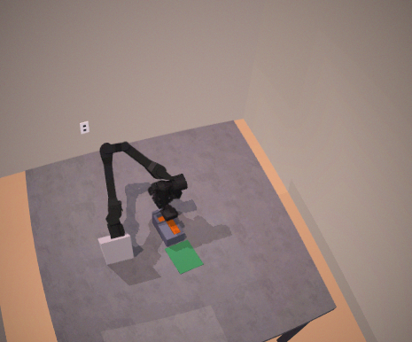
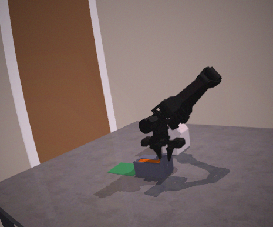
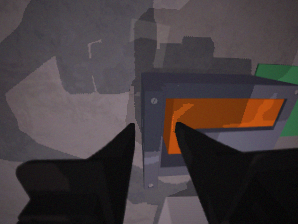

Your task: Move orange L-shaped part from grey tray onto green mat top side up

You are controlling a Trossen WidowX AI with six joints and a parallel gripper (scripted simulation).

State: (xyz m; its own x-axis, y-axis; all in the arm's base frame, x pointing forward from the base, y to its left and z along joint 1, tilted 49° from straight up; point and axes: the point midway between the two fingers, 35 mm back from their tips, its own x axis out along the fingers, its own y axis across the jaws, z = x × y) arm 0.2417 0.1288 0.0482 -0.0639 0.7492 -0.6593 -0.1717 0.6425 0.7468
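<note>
The orange l-shaped part lies 50 mm to the right of my gripper tip and 20 mm below it. From my gripper tip the other things lie so: green mat (30 mm ahead, 220 mm to the right, 80 mm below).
</note>
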